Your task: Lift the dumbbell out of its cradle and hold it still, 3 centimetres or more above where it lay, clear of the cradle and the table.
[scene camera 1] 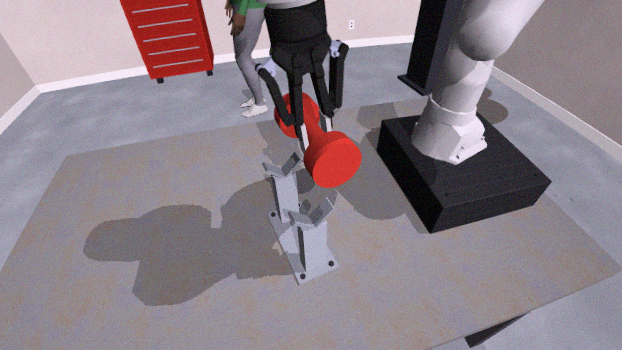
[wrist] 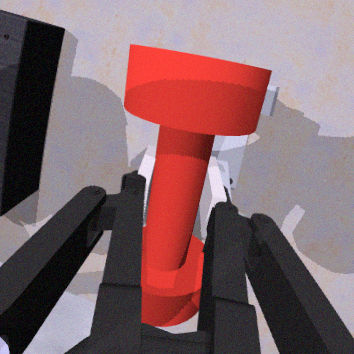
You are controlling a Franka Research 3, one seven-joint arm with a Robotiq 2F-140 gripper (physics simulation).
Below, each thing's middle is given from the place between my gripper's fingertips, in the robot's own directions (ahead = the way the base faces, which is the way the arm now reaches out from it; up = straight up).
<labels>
My gripper is now 10 mm to the left of the red dumbbell (scene camera 1: 331, 158) and 20 mm below it. The rest, counted from my hand: grey cradle (scene camera 1: 303, 237) (40 mm ahead, 20 mm to the right, 190 mm below).
</labels>
